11 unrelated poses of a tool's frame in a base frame.
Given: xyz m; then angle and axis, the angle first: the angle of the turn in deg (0 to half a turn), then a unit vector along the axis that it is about.
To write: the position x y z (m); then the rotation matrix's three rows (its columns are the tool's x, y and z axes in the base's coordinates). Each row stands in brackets. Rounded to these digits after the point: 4 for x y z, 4 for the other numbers.
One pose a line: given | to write
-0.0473, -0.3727, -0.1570, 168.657, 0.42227, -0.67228, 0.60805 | [-0.0473, -0.3727, -0.1570], [[-0.6273, -0.6818, 0.3763], [-0.4426, -0.0854, -0.8926], [0.6407, -0.7265, -0.2482]]
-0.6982, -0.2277, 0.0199, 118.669, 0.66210, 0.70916, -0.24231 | [-0.6982, -0.2277, 0.0199], [[0.1689, 0.9074, 0.3848], [0.4822, 0.2644, -0.8352], [-0.8596, 0.3267, -0.3929]]
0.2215, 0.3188, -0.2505, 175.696, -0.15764, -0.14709, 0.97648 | [0.2215, 0.3188, -0.2505], [[-0.9475, -0.0270, -0.3185], [0.1196, -0.9540, -0.2750], [-0.2964, -0.2987, 0.9072]]
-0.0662, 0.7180, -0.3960, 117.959, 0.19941, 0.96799, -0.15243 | [-0.0662, 0.7180, -0.3960], [[-0.4104, 0.4182, 0.8104], [0.1489, 0.9075, -0.3929], [-0.8997, -0.0406, -0.4347]]
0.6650, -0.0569, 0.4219, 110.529, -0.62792, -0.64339, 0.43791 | [0.6650, -0.0569, 0.4219], [[0.1819, 0.1356, -0.9739], [0.9558, 0.2084, 0.2075], [0.2311, -0.9686, -0.0917]]
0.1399, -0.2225, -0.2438, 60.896, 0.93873, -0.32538, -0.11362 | [0.1399, -0.2225, -0.2438], [[0.9390, -0.0576, -0.3391], [-0.2562, 0.5408, -0.8012], [0.2295, 0.8392, 0.4930]]
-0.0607, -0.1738, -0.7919, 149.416, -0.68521, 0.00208, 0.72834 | [-0.0607, -0.1738, -0.7919], [[0.0128, -0.3732, -0.9276], [0.3679, -0.8609, 0.3515], [-0.9298, -0.3458, 0.1263]]
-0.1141, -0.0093, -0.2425, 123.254, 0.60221, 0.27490, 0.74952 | [-0.1141, -0.0093, -0.2425], [[0.0132, -0.3705, 0.9288], [0.8831, -0.4313, -0.1846], [0.4690, 0.8226, 0.3215]]
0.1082, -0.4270, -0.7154, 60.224, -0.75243, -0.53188, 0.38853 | [0.1082, -0.4270, -0.7154], [[0.7816, -0.1358, -0.6088], [0.5387, 0.6390, 0.5491], [0.3145, -0.7571, 0.5726]]
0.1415, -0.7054, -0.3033, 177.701, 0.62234, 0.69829, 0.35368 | [0.1415, -0.7054, -0.3033], [[-0.2249, 0.8546, 0.4681], [0.8830, -0.0244, 0.4688], [0.4120, 0.5187, -0.7491]]
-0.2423, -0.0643, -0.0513, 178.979, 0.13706, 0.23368, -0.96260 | [-0.2423, -0.0643, -0.0513], [[-0.9623, 0.0812, -0.2597], [0.0469, -0.8906, -0.4523], [-0.2680, -0.4474, 0.8532]]
